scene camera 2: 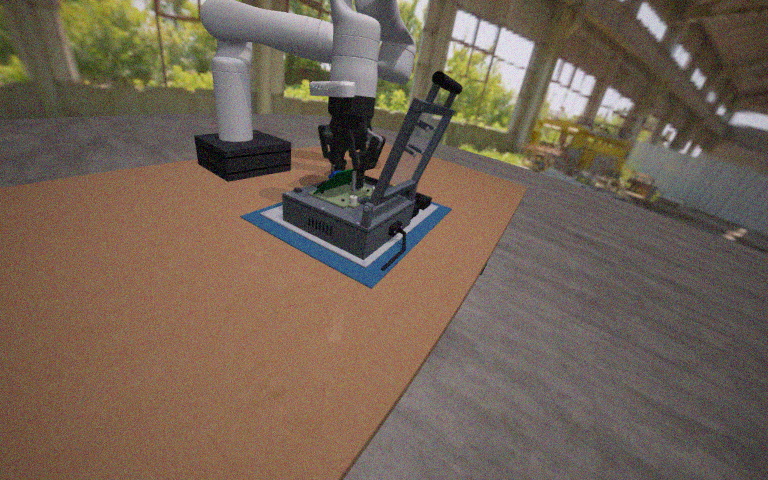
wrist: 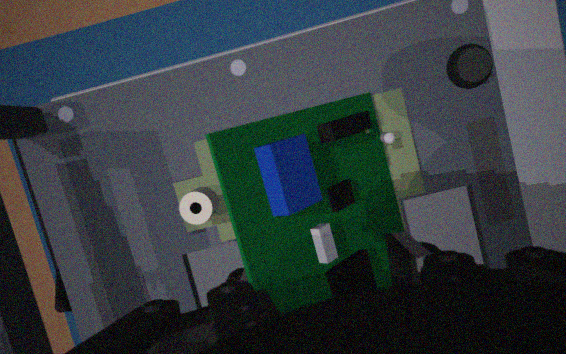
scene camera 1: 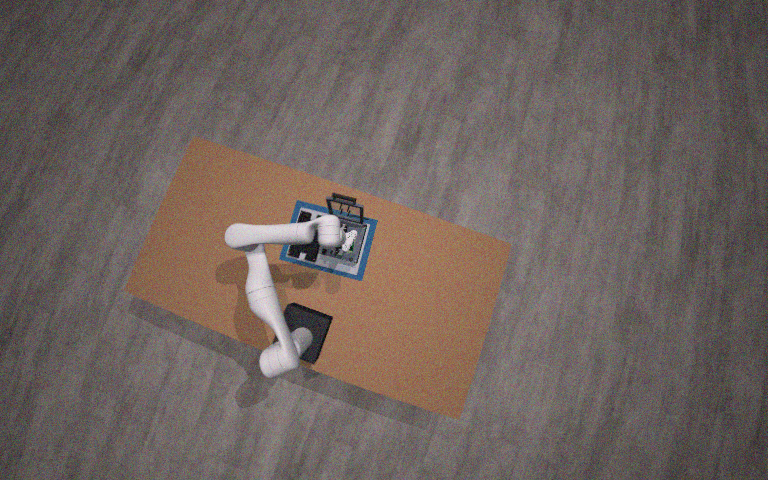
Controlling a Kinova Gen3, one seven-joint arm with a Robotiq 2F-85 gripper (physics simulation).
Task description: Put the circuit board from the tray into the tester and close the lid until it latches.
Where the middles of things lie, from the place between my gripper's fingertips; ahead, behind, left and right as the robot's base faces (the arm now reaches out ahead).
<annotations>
My hand is 10 mm to the right of the tester bed (scene camera 2: 342, 196) and 10 mm above it. The rest, counted from my hand: clear lid (scene camera 2: 425, 123): 120 mm ahead, 20 mm to the left, 110 mm above.
</annotations>
